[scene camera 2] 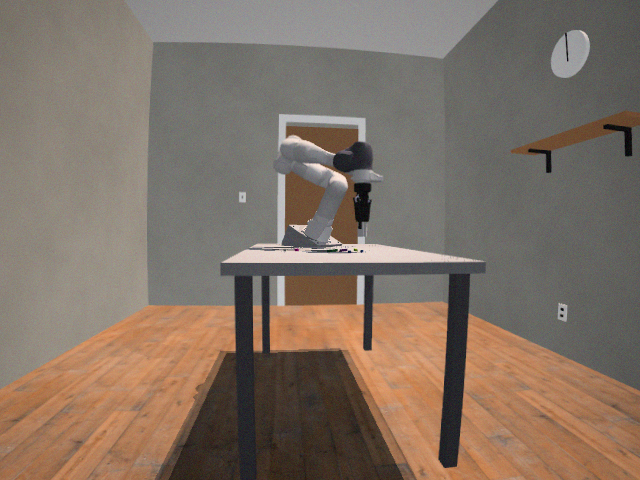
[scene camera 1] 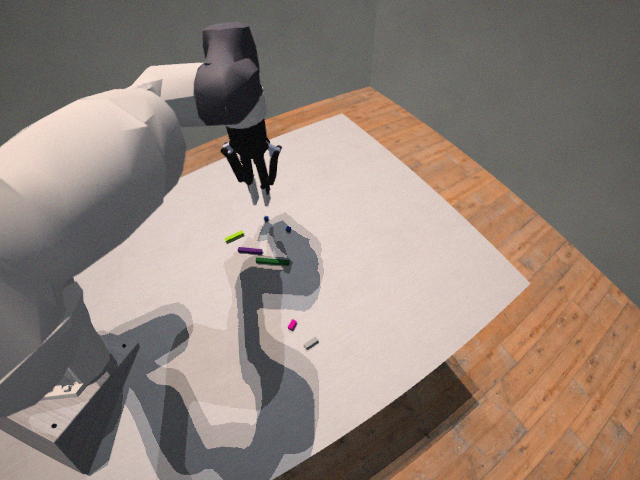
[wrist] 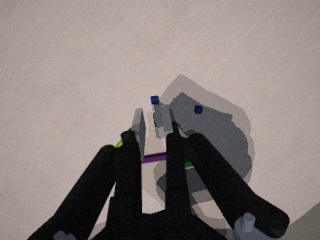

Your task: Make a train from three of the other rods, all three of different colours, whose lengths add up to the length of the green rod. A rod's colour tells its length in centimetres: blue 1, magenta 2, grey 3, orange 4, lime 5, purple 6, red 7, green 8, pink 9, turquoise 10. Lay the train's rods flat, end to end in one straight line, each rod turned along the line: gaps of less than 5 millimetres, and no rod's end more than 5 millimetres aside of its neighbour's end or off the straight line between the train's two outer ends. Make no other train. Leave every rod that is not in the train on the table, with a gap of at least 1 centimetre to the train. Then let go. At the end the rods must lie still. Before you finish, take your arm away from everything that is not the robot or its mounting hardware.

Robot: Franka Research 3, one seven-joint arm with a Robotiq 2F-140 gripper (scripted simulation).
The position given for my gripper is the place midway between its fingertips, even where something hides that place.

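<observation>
I can see my gripper (scene camera 1: 262, 201). The same gripper (scene camera 2: 362, 236) is visible to me from elsewhere, and I find my gripper (wrist: 153, 117) there as well.
</observation>
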